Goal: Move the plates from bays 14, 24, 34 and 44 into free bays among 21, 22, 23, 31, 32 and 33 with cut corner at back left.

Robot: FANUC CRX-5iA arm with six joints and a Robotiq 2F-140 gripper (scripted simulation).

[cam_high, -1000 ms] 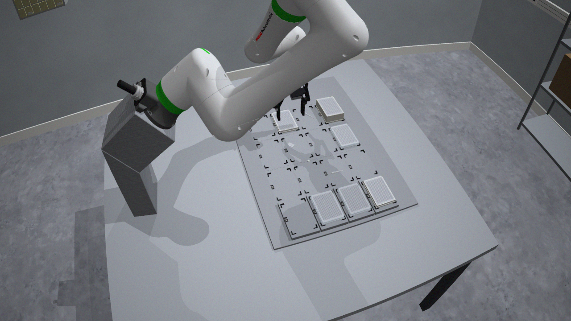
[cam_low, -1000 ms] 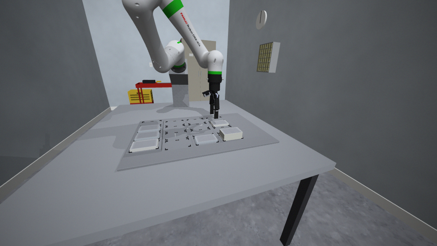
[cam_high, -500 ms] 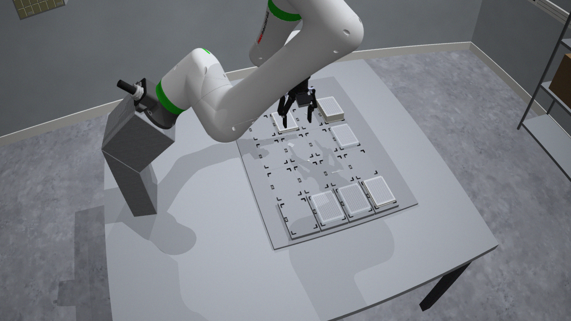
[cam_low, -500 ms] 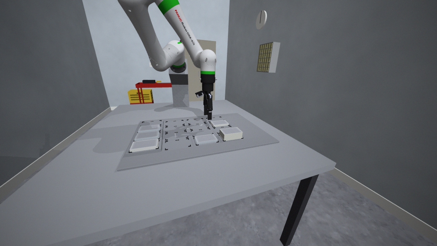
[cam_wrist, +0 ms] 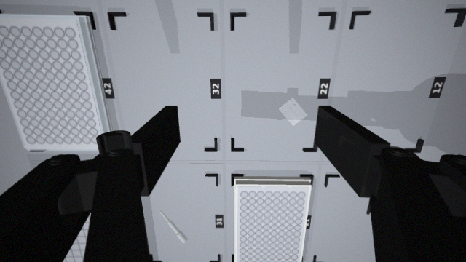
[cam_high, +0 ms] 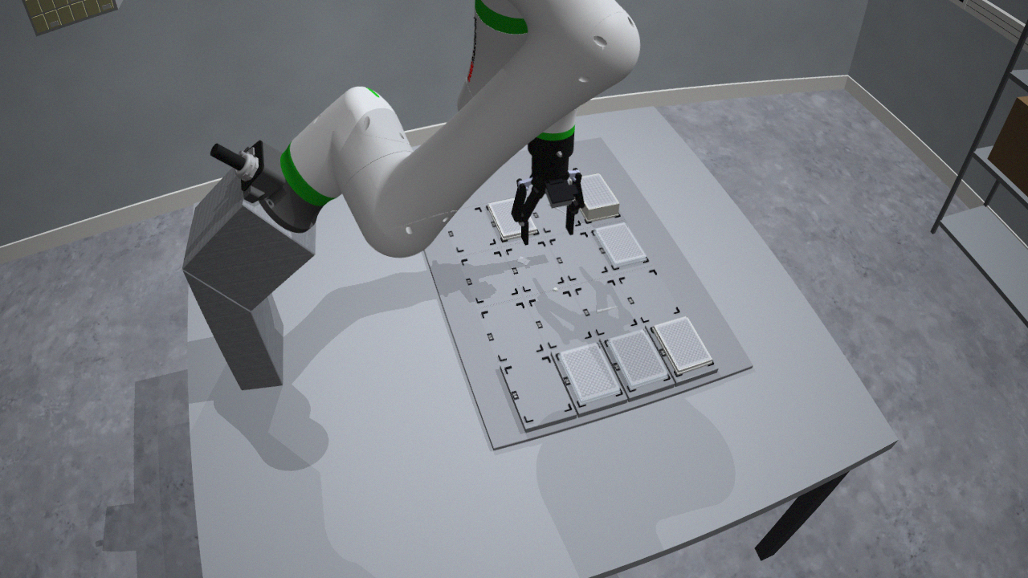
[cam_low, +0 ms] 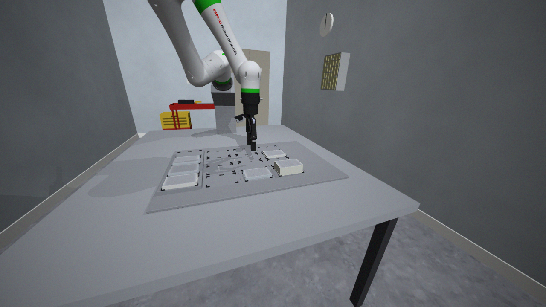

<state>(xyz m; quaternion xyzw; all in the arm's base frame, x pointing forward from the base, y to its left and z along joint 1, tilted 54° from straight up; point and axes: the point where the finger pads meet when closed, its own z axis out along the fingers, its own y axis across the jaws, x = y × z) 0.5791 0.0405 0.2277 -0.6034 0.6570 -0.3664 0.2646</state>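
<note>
Now: hand 4 cm past the bay label 34, 34 cm to the left of it and 8 cm above it. Also, from my hand: small white disc 3 cm behind, 9 cm to the right, 10 cm below; thin white rod 3 cm ahead, 20 cm to the right, 9 cm below; small white square 5 cm behind, 2 cm to the left, 10 cm below.
</note>
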